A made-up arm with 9 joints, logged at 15 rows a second.
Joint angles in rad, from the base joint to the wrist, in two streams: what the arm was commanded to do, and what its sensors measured. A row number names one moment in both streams.
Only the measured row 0 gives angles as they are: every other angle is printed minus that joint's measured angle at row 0.
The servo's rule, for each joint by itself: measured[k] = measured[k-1] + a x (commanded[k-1-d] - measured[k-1]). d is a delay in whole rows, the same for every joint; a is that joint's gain. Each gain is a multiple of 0.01, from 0.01 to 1. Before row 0 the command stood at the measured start. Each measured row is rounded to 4 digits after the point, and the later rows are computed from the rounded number. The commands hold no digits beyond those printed.
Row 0, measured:
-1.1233, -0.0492, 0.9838, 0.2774, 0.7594, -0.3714, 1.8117, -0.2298, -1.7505
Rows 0 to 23, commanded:
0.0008, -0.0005, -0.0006, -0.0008, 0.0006, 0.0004, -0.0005, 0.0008, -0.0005
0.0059, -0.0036, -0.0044, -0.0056, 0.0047, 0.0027, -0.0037, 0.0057, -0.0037
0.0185, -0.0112, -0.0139, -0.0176, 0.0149, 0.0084, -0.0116, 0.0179, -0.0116
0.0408, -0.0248, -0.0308, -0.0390, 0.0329, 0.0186, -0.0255, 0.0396, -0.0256
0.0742, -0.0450, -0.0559, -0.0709, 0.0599, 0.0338, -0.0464, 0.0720, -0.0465
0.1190, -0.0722, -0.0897, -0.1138, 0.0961, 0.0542, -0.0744, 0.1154, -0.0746
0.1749, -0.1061, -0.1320, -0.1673, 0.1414, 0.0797, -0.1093, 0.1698, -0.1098
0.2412, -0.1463, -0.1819, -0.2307, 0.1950, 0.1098, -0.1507, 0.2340, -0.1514
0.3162, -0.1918, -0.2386, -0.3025, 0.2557, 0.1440, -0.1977, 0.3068, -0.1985
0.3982, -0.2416, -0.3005, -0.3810, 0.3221, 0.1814, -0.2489, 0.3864, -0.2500
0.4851, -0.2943, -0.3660, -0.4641, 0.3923, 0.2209, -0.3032, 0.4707, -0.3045
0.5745, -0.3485, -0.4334, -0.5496, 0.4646, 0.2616, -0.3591, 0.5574, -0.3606
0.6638, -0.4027, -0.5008, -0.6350, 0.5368, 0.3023, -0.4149, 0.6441, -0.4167
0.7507, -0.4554, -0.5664, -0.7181, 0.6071, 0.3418, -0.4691, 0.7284, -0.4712
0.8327, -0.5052, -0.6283, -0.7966, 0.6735, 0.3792, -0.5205, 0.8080, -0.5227
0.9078, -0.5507, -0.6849, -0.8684, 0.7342, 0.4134, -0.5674, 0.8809, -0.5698
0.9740, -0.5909, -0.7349, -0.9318, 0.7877, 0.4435, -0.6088, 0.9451, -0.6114
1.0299, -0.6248, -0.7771, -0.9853, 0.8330, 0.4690, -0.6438, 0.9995, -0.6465
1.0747, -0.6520, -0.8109, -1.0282, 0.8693, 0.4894, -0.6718, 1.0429, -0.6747
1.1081, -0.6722, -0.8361, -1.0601, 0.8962, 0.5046, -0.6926, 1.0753, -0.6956
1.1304, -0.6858, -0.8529, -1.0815, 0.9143, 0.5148, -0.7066, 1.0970, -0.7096
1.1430, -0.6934, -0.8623, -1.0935, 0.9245, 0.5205, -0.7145, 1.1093, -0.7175
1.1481, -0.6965, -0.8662, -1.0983, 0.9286, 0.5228, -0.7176, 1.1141, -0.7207
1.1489, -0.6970, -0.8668, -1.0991, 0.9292, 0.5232, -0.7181, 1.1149, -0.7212
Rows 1 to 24, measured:
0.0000, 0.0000, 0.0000, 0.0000, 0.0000, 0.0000, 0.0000, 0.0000, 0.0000
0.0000, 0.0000, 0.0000, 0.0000, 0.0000, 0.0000, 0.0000, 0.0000, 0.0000
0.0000, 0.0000, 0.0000, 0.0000, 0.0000, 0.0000, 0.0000, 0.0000, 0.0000
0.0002, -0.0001, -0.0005, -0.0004, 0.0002, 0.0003, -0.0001, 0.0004, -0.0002
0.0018, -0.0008, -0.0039, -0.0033, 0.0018, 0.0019, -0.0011, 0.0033, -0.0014
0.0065, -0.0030, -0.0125, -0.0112, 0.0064, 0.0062, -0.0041, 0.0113, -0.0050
0.0161, -0.0076, -0.0282, -0.0265, 0.0157, 0.0144, -0.0103, 0.0269, -0.0122
0.0324, -0.0155, -0.0520, -0.0509, 0.0312, 0.0272, -0.0208, 0.0517, -0.0242
0.0566, -0.0274, -0.0844, -0.0855, 0.0539, 0.0450, -0.0363, 0.0867, -0.0418
0.0897, -0.0439, -0.1253, -0.1305, 0.0845, 0.0679, -0.0575, 0.1324, -0.0656
0.1321, -0.0654, -0.1740, -0.1856, 0.1232, 0.0956, -0.0845, 0.1883, -0.0956
0.1836, -0.0919, -0.2296, -0.2499, 0.1696, 0.1275, -0.1173, 0.2535, -0.1316
0.2437, -0.1233, -0.2906, -0.3220, 0.2230, 0.1631, -0.1555, 0.3266, -0.1730
0.3113, -0.1592, -0.3554, -0.4002, 0.2823, 0.2012, -0.1983, 0.4059, -0.2190
0.3850, -0.1990, -0.4225, -0.4824, 0.3461, 0.2411, -0.2449, 0.4892, -0.2686
0.4631, -0.2418, -0.4898, -0.5663, 0.4128, 0.2815, -0.2942, 0.5744, -0.3204
0.5436, -0.2867, -0.5557, -0.6498, 0.4808, 0.3213, -0.3449, 0.6591, -0.3732
0.6245, -0.3326, -0.6181, -0.7305, 0.5482, 0.3595, -0.3958, 0.7410, -0.4255
0.7038, -0.3784, -0.6755, -0.8063, 0.6133, 0.3951, -0.4456, 0.8179, -0.4760
0.7795, -0.4230, -0.7266, -0.8753, 0.6743, 0.4270, -0.4929, 0.8879, -0.5234
0.8496, -0.4654, -0.7700, -0.9358, 0.7298, 0.4547, -0.5367, 0.9493, -0.5665
0.9126, -0.5046, -0.8052, -0.9866, 0.7786, 0.4776, -0.5759, 1.0008, -0.6044
0.9673, -0.5398, -0.8318, -1.0270, 0.8198, 0.4954, -0.6097, 1.0418, -0.6363
1.0130, -0.5705, -0.8499, -1.0570, 0.8529, 0.5082, -0.6378, 1.0722, -0.6620
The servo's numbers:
d 3
a 0.28 0.21 0.86 0.55 0.35 0.66 0.29 0.55 0.35

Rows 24 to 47, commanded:
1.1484, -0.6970, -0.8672, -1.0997, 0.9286, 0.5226, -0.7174, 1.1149, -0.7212
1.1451, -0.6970, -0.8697, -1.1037, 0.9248, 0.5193, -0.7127, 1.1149, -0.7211
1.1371, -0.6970, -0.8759, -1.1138, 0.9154, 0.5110, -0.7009, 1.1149, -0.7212
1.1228, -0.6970, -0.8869, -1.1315, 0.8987, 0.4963, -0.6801, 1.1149, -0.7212
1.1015, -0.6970, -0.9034, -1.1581, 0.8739, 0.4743, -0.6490, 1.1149, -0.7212
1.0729, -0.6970, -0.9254, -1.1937, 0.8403, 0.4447, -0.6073, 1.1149, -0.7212
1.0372, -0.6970, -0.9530, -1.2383, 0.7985, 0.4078, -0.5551, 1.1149, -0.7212
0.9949, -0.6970, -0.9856, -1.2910, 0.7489, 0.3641, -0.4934, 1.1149, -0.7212
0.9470, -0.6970, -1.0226, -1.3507, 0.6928, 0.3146, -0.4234, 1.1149, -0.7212
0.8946, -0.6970, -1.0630, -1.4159, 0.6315, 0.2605, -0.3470, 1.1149, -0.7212
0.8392, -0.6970, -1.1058, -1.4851, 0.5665, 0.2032, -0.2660, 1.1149, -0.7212
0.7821, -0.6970, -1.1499, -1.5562, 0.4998, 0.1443, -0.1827, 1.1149, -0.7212
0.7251, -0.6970, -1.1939, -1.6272, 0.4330, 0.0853, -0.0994, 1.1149, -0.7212
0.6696, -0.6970, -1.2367, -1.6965, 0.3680, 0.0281, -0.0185, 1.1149, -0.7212
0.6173, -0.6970, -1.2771, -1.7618, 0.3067, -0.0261, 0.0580, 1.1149, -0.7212
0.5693, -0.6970, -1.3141, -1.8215, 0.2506, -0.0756, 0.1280, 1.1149, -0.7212
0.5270, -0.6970, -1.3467, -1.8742, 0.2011, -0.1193, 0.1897, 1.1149, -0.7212
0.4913, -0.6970, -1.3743, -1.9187, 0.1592, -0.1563, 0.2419, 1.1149, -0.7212
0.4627, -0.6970, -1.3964, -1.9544, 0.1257, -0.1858, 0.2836, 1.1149, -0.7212
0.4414, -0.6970, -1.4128, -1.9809, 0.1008, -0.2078, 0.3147, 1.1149, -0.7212
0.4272, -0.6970, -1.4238, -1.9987, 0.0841, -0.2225, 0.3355, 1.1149, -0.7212
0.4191, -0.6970, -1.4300, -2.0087, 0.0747, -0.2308, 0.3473, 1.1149, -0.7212
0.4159, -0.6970, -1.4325, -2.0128, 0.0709, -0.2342, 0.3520, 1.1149, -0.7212
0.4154, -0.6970, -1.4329, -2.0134, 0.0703, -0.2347, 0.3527, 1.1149, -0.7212
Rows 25 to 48, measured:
1.0494, -0.5963, -0.8606, -1.0771, 0.8780, 0.5163, -0.6600, 1.0926, -0.6814
1.0770, -0.6173, -0.8654, -1.0888, 0.8957, 0.5206, -0.6767, 1.1044, -0.6952
1.0971, -0.6340, -0.8666, -1.0945, 0.9074, 0.5223, -0.6887, 1.1102, -0.7043
1.1115, -0.6472, -0.8671, -1.0974, 0.9148, 0.5225, -0.6970, 1.1128, -0.7102
1.1209, -0.6577, -0.8693, -1.1009, 0.9183, 0.5204, -0.7016, 1.1140, -0.7140
1.1254, -0.6660, -0.8750, -1.1080, 0.9173, 0.5142, -0.7014, 1.1145, -0.7165
1.1247, -0.6725, -0.8852, -1.1209, 0.9108, 0.5024, -0.6952, 1.1147, -0.7181
1.1182, -0.6776, -0.9009, -1.1414, 0.8979, 0.4839, -0.6818, 1.1148, -0.7192
1.1055, -0.6817, -0.9220, -1.1702, 0.8777, 0.4580, -0.6602, 1.1149, -0.7199
1.0864, -0.6849, -0.9487, -1.2077, 0.8500, 0.4249, -0.6297, 1.1149, -0.7204
1.0608, -0.6874, -0.9804, -1.2535, 0.8146, 0.3848, -0.5902, 1.1149, -0.7207
1.0289, -0.6894, -1.0167, -1.3070, 0.7720, 0.3385, -0.5418, 1.1149, -0.7209
0.9913, -0.6910, -1.0565, -1.3669, 0.7228, 0.2870, -0.4853, 1.1149, -0.7210
0.9487, -0.6923, -1.0989, -1.4319, 0.6681, 0.2317, -0.4217, 1.1149, -0.7211
0.9021, -0.6933, -1.1428, -1.5003, 0.6092, 0.1740, -0.3524, 1.1149, -0.7211
0.8525, -0.6941, -1.1867, -1.5701, 0.5475, 0.1155, -0.2790, 1.1149, -0.7211
0.8013, -0.6947, -1.2297, -1.6396, 0.4847, 0.0578, -0.2035, 1.1149, -0.7211
0.7498, -0.6952, -1.2705, -1.7068, 0.4224, 0.0024, -0.1277, 1.1149, -0.7211
0.6993, -0.6956, -1.3080, -1.7699, 0.3623, -0.0491, -0.0535, 1.1149, -0.7211
0.6511, -0.6959, -1.3413, -1.8273, 0.3059, -0.0954, 0.0170, 1.1149, -0.7211
0.6064, -0.6961, -1.3697, -1.8776, 0.2546, -0.1356, 0.0822, 1.1149, -0.7211
0.5662, -0.6963, -1.3927, -1.9198, 0.2095, -0.1687, 0.1406, 1.1149, -0.7211
0.5313, -0.6964, -1.4100, -1.9534, 0.1715, -0.1945, 0.1911, 1.1149, -0.7211
0.5022, -0.6965, -1.4219, -1.9783, 0.1409, -0.2130, 0.2330, 1.1149, -0.7211

